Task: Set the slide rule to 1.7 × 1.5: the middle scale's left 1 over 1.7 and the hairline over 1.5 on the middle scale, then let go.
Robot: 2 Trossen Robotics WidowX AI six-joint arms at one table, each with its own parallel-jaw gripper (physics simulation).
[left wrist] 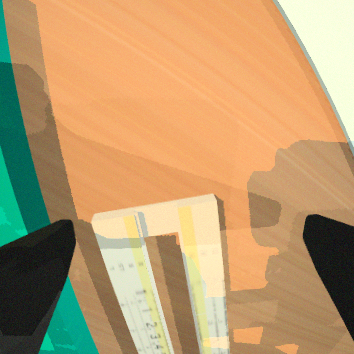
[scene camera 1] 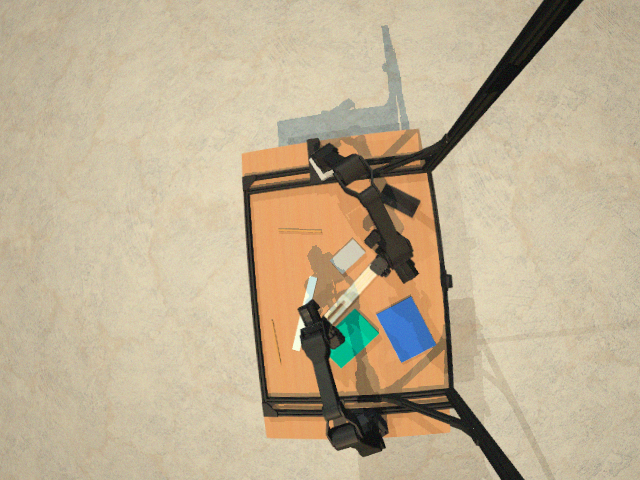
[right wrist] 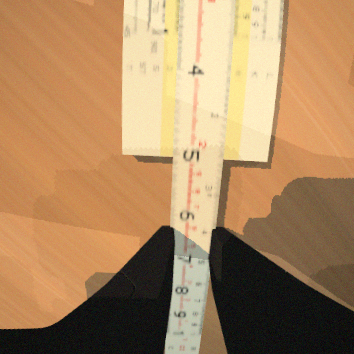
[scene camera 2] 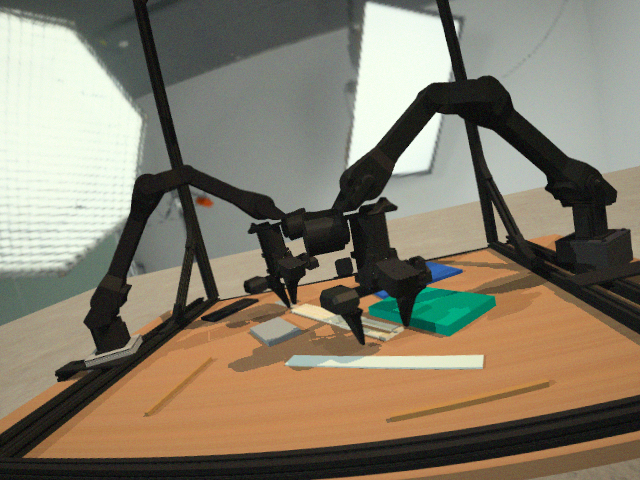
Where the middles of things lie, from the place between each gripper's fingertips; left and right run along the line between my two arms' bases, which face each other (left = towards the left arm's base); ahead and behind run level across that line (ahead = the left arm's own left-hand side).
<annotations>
I see my right gripper 6 cm short of the middle slide (right wrist: pixel 204 51) and 5 cm to the right of it. Round my right hand: black slab (scene camera 1: pixel 391 196) 19 cm to the right, 8 cm behind; cream slide rule (scene camera 2: pixel 395 329) 11 cm ahead, 9 cm to the left; grey block (scene camera 2: pixel 277 330) 15 cm ahead, 1 cm to the right.
The pale ruler (scene camera 2: pixel 458 361) is 80 mm ahead of my left hand and 20 mm to the right of it. The rest, counted from my left hand: green block (scene camera 2: pixel 442 311) (90 mm to the left, 70 mm behind); then cream slide rule (160 mm behind, 110 mm to the right); then grey block (220 mm to the right, 120 mm behind).
</annotations>
